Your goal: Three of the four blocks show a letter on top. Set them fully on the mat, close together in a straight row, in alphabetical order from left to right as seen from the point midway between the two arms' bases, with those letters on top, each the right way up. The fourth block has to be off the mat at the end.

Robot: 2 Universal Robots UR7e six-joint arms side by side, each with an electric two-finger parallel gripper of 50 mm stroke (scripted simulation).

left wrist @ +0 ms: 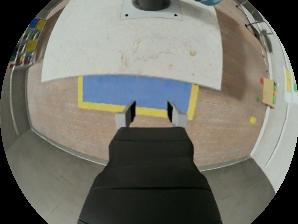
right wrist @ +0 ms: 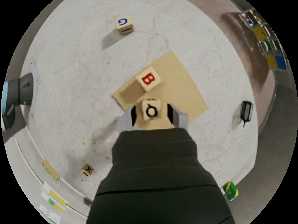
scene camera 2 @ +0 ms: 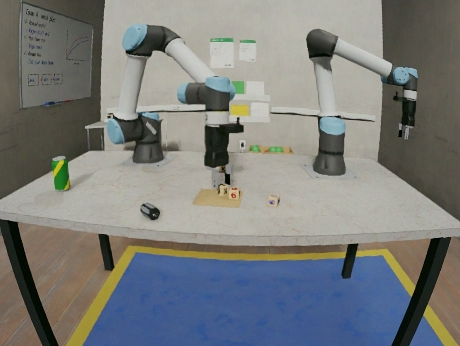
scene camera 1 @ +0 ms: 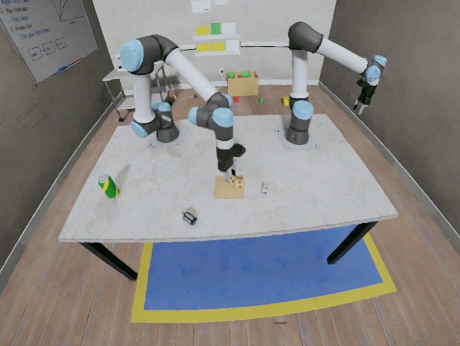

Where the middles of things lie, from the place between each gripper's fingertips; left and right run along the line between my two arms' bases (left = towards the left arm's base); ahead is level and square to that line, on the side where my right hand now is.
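The tan mat (right wrist: pixel 177 86) is 30 mm ahead of my right hand (scene camera 2: pixel 222 186) and 50 mm below it. As for my left hand, it is 510 mm short of the tan mat, 800 mm to the left of it and 180 mm above it.
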